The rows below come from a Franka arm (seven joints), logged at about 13 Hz.
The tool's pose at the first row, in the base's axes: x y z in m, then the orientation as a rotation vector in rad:
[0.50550 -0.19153 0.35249 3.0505 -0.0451 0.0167]
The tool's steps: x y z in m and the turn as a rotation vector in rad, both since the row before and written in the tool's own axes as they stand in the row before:
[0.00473 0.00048 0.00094 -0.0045 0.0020 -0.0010]
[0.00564 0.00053 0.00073 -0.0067 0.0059 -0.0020]
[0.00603 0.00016 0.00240 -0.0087 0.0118 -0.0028]
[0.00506 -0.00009 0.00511 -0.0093 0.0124 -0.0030]
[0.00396 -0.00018 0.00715 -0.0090 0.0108 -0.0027]
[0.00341 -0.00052 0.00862 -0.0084 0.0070 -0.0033]
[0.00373 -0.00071 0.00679 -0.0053 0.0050 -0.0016]
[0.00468 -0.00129 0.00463 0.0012 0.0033 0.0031]
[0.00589 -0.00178 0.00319 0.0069 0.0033 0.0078]
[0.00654 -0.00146 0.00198 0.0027 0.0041 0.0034]
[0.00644 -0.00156 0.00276 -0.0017 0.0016 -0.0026]
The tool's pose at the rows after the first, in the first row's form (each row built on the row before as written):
[0.51022 -0.19223 0.35166 3.0460 -0.0434 0.0196]
[0.51585 -0.19298 0.35106 3.0392 -0.0399 0.0282]
[0.52191 -0.19354 0.34881 3.0302 -0.0348 0.0456]
[0.52712 -0.19412 0.34388 3.0204 -0.0293 0.0638]
[0.53137 -0.19487 0.33694 3.0109 -0.0245 0.0795]
[0.53523 -0.19551 0.32852 3.0021 -0.0191 0.0894]
[0.53936 -0.19578 0.32193 2.9965 -0.0164 0.0965]
[0.54434 -0.19520 0.31748 2.9976 -0.0206 0.1018]
[0.55046 -0.19394 0.31448 3.0044 -0.0317 0.1079]
[0.55716 -0.19287 0.31280 3.0069 -0.0363 0.1145]
[0.56383 -0.19181 0.31037 3.0050 -0.0323 0.1166]

